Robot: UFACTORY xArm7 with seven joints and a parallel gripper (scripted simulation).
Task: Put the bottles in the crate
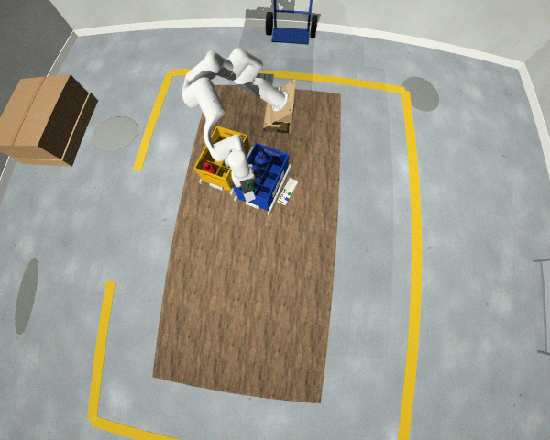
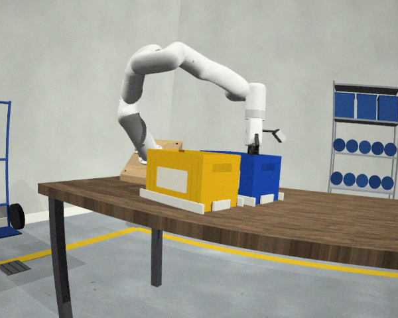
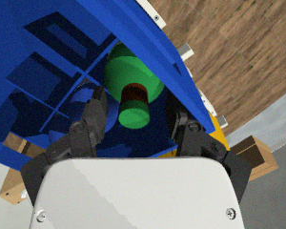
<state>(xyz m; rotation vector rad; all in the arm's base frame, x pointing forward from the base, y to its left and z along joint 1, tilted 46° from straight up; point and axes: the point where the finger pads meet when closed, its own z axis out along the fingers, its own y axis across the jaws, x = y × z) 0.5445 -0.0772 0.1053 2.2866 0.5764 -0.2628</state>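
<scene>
My gripper is now 70 mm above the green-label bottle. Also, from my hand: white-label bottle: 150 mm behind, 110 mm to the right, 70 mm below; blue crate: 70 mm to the left, 70 mm below, 70 mm behind; blue-label bottle: 90 mm behind, 70 mm below, 30 mm to the left.
</scene>
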